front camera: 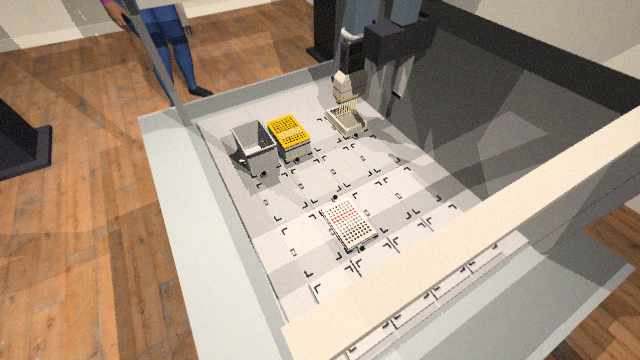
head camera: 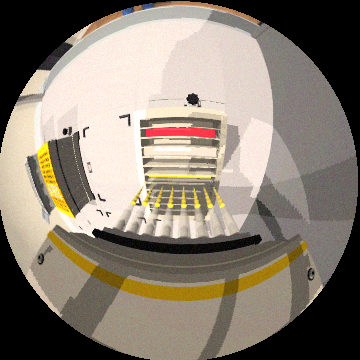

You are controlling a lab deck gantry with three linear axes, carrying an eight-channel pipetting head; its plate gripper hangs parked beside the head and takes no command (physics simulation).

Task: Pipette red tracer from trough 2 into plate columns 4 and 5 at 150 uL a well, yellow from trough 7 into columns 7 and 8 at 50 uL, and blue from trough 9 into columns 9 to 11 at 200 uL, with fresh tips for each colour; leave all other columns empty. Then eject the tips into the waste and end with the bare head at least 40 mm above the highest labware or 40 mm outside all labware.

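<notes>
The pipetting head (front camera: pixel 343 86) carries eight tips (front camera: pixel 348 106) (head camera: pixel 171 197) with yellow liquid in their lower ends. They hang over the trough block (front camera: pixel 344 131) (head camera: pixel 138 150); whether their ends touch liquid cannot be told. In the head view, a red trough (head camera: pixel 180 132) shows towards the far end and a thin yellow strip (head camera: pixel 180 176) just beyond the tip ends; the blue trough is not visible. The plate (front camera: pixel 369 242) shows two lines of red wells. The yellow tip rack (front camera: pixel 288 131) (head camera: pixel 56 180) holds some white tips. My plate gripper (front camera: pixel 392 101) hangs beside the head, fingers apart, nothing between them.
The grey waste bin (front camera: pixel 262 159) (head camera: pixel 38 182) stands beside the tip rack, on the side away from the trough block. A pale beam (front camera: pixel 450 225) crosses the front of the deck. A raised wall (front camera: pixel 210 92) edges the far side. A person (front camera: pixel 175 50) stands behind it.
</notes>
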